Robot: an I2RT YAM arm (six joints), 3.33 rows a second.
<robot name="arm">
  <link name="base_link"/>
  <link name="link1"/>
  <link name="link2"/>
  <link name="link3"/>
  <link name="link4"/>
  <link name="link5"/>
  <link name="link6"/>
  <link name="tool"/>
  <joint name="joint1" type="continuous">
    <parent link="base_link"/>
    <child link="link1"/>
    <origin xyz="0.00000 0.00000 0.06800"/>
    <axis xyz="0 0 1"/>
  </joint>
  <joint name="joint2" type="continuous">
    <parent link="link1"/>
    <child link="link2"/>
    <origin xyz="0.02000 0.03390 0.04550" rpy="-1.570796 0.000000 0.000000"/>
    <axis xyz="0 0 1"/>
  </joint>
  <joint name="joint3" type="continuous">
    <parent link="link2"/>
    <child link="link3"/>
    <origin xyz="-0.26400 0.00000 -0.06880" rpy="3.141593 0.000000 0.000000"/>
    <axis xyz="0 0 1"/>
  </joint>
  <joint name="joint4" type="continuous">
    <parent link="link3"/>
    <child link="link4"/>
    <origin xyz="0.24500 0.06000 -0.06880"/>
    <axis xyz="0 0 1"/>
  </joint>
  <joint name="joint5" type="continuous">
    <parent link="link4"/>
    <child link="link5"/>
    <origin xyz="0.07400 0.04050 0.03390" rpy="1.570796 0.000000 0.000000"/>
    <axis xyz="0 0 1"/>
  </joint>
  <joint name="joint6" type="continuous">
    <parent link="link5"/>
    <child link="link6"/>
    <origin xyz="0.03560 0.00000 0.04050" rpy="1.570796 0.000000 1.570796"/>
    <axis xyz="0 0 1"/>
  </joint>
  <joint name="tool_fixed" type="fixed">
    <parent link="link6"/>
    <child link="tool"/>
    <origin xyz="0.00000 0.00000 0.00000" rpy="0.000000 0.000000 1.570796"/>
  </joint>
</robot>
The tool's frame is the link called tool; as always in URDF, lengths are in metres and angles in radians. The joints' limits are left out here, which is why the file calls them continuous.
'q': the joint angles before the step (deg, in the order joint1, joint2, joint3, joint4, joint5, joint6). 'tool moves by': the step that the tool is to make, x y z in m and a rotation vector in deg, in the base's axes. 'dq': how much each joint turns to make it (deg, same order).
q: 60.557, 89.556, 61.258, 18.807, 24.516, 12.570
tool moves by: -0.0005, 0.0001, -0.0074, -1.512, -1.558, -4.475
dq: 0.532, 0.717, -1.121, 1.916, 5.283, -1.401
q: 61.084, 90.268, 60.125, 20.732, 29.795, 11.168
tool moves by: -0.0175, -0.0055, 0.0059, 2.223, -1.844, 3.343
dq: 1.937, -3.249, -3.157, 3.166, -1.313, -0.884
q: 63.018, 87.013, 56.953, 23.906, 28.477, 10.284
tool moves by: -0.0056, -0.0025, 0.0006, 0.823, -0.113, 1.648
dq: 0.532, -1.146, -1.223, 0.782, -1.138, 0.175
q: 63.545, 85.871, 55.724, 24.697, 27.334, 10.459
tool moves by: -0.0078, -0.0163, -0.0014, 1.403, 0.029, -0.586
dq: 0.002, -3.868, -4.138, 1.148, 0.529, 0.790
